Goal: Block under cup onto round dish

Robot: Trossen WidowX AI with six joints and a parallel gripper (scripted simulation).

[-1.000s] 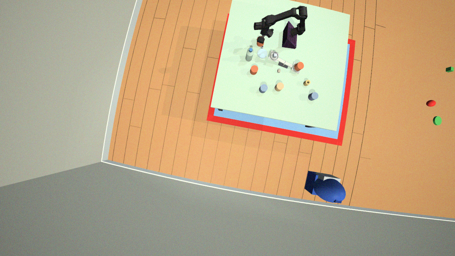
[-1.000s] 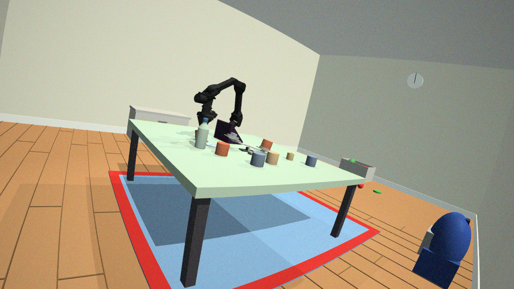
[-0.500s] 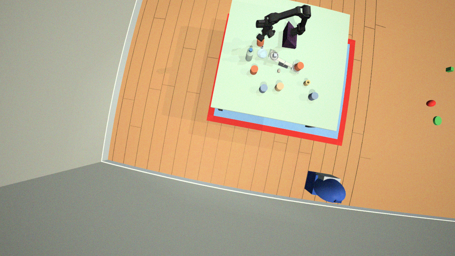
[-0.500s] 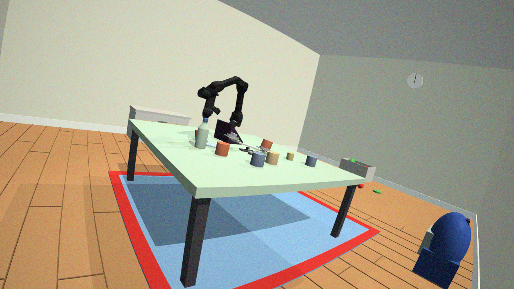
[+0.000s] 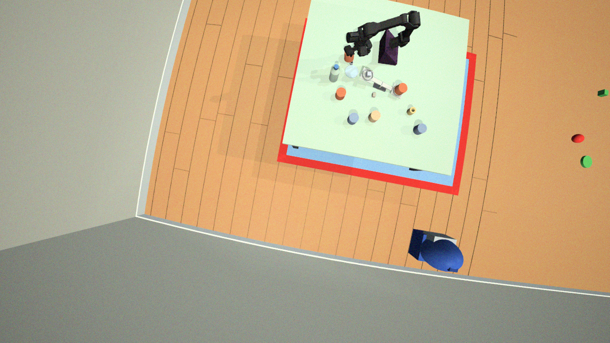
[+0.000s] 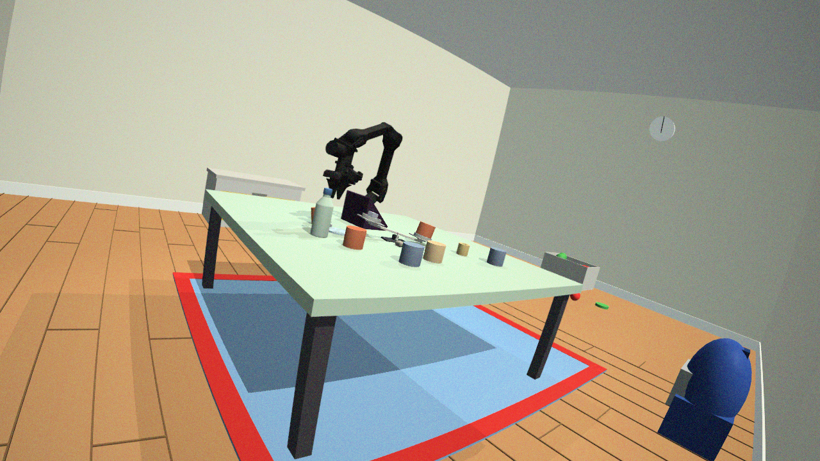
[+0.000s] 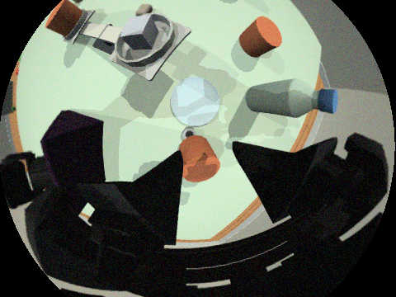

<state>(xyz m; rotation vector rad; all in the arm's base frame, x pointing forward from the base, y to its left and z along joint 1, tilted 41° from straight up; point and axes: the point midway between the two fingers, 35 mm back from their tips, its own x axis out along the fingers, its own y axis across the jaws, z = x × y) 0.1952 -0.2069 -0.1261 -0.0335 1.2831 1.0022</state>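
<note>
My gripper tip is now 50 mm short of the pale blue round dish, 20 mm to the right of it and 120 mm above it. Also, from my gripper tip: bottle (140 mm ahead, 100 mm to the right, 10 mm below); then grey-brown block (180 mm ahead, 230 mm to the left, 110 mm below).
</note>
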